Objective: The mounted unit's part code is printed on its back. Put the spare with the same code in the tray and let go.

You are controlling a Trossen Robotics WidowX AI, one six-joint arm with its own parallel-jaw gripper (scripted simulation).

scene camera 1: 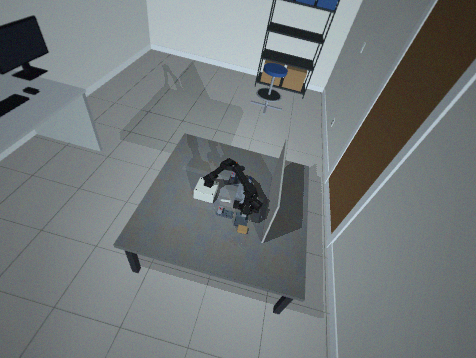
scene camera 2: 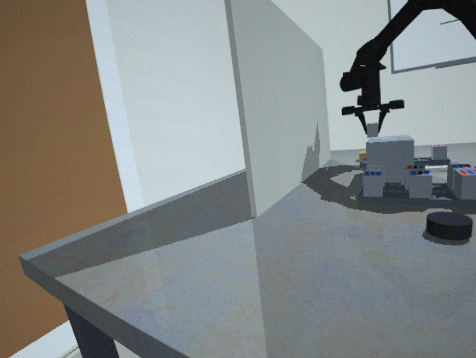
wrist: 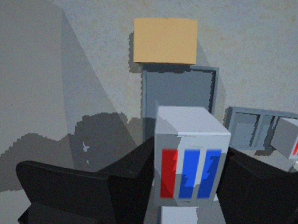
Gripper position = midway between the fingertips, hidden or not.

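Observation:
You'd see an upright panel (scene camera 2: 279,74), and the wrist view has that panel as well (wrist: 41,134). There's also a grey unit (scene camera 2: 395,152), plus a tan box (wrist: 155,40) and a blue-grey tray (wrist: 165,85). A grey spare block is here too, and that block is being carried by my gripper (scene camera 2: 372,133), which you can also see in the wrist view (wrist: 180,143).

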